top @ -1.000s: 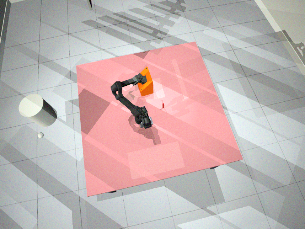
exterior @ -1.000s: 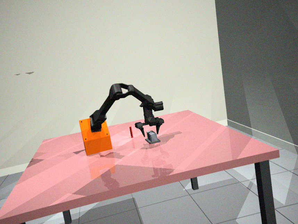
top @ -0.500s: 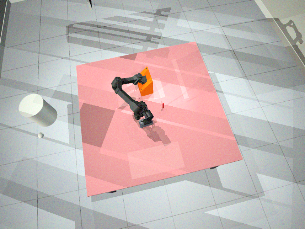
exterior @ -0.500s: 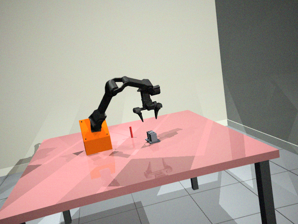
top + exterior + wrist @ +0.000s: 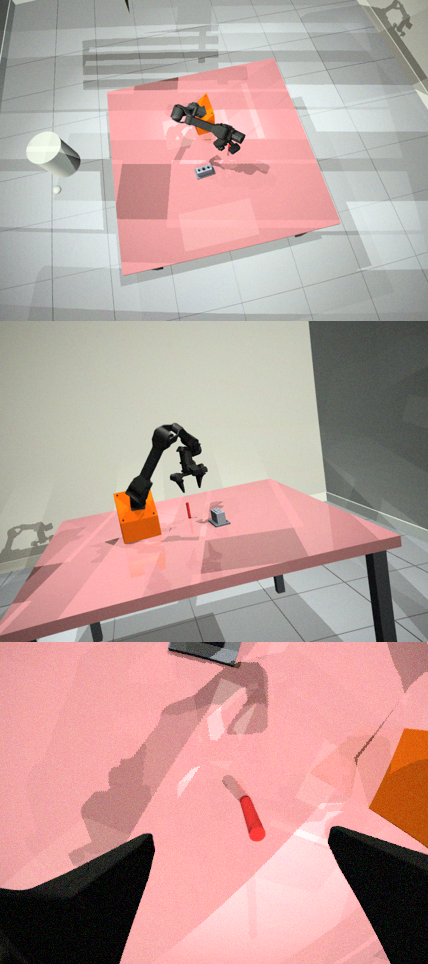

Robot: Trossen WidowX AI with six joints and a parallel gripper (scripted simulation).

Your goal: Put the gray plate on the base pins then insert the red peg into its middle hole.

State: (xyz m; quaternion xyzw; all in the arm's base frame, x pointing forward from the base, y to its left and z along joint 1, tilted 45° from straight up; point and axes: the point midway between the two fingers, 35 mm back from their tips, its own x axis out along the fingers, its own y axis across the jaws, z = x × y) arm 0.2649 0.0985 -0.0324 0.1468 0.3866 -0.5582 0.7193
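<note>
Right now my gripper tip is 3 cm past the red peg, 2 cm to the right of it and 10 cm above it. The rest, counted from my gripper tip: gray plate 8 cm ahead, 17 cm to the right, 10 cm below.
</note>
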